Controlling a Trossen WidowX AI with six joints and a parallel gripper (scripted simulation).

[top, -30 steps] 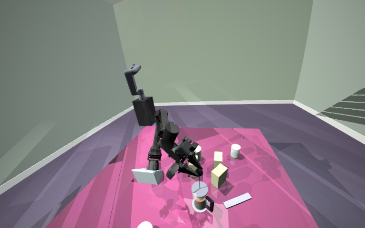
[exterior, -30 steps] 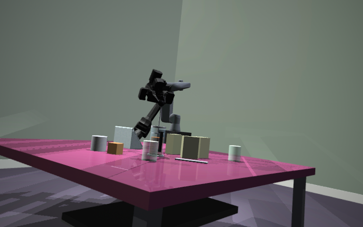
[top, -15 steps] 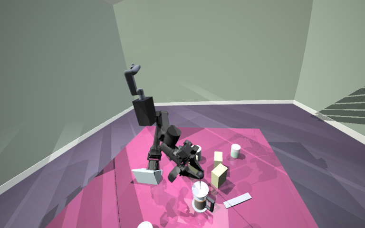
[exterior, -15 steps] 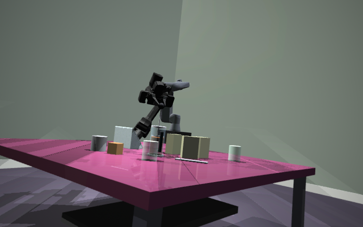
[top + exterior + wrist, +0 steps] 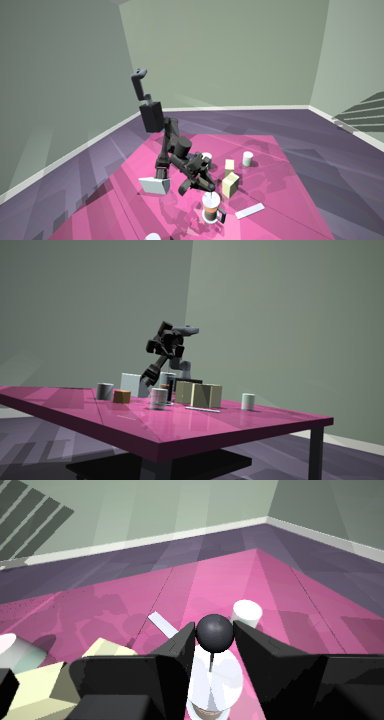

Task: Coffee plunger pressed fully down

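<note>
Now: the glass coffee press 12 cm below my gripper tip. The rest, counted from my gripper tip: grey flat bar: 23 cm below, 17 cm ahead, 6 cm to the left; then grey cylinder: 21 cm behind, 19 cm to the right, 19 cm below; then orange cube: 20 cm below, 18 cm to the right, 9 cm behind.
</note>
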